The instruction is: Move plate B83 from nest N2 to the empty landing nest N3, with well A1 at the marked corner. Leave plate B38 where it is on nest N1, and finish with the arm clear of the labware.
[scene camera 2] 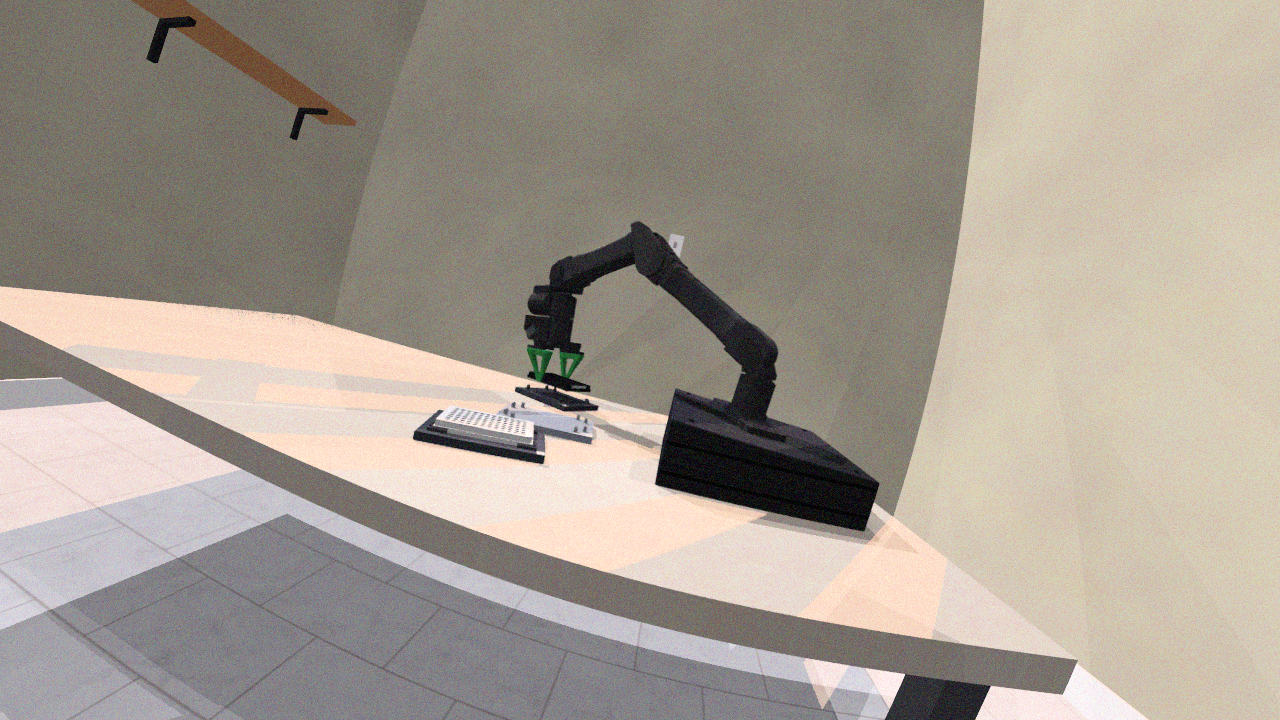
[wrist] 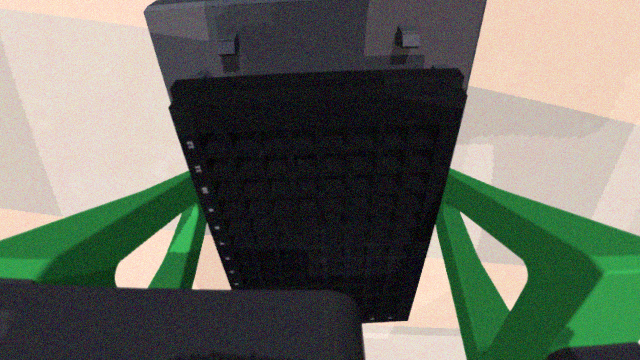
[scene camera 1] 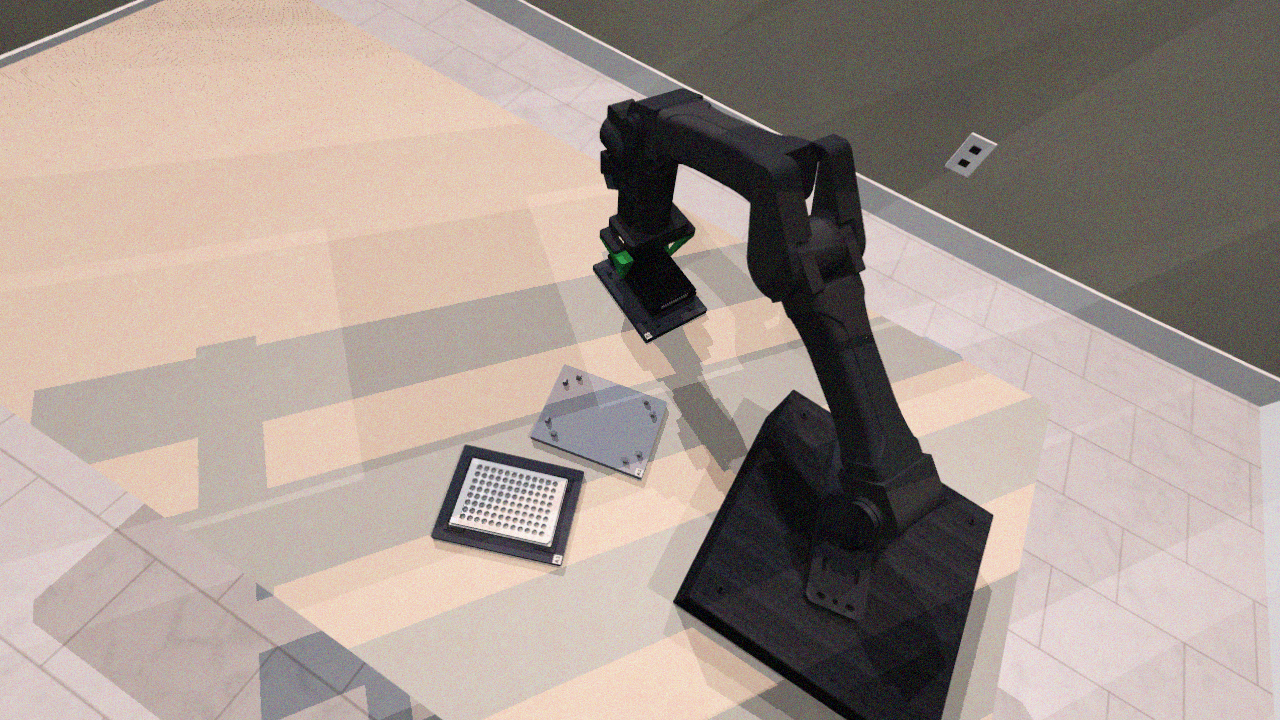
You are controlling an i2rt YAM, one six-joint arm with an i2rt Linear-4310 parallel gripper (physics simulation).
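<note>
My gripper (scene camera 1: 650,259) (scene camera 2: 554,376) (wrist: 320,180) has its green fingers shut on the long sides of a black well plate (scene camera 1: 664,284) (scene camera 2: 573,385) (wrist: 320,125). The plate hangs roughly level, a little above a dark nest (scene camera 1: 646,329) (scene camera 2: 559,399) (wrist: 310,30), with a gap between them in the scene camera 2 view. Small numbers run along the plate's left edge in the wrist view. The empty grey-blue nest (scene camera 1: 599,429) (scene camera 2: 559,424) has pegs and a small white corner mark. A white plate (scene camera 1: 508,501) (scene camera 2: 487,424) sits on another dark nest (scene camera 1: 569,519). Plate names are unreadable.
The arm's black base block (scene camera 1: 742,573) (scene camera 2: 760,479) stands right of the nests. The empty nest lies between the other two, close to the white plate's nest. A wooden shelf (scene camera 2: 259,67) is high on the wall.
</note>
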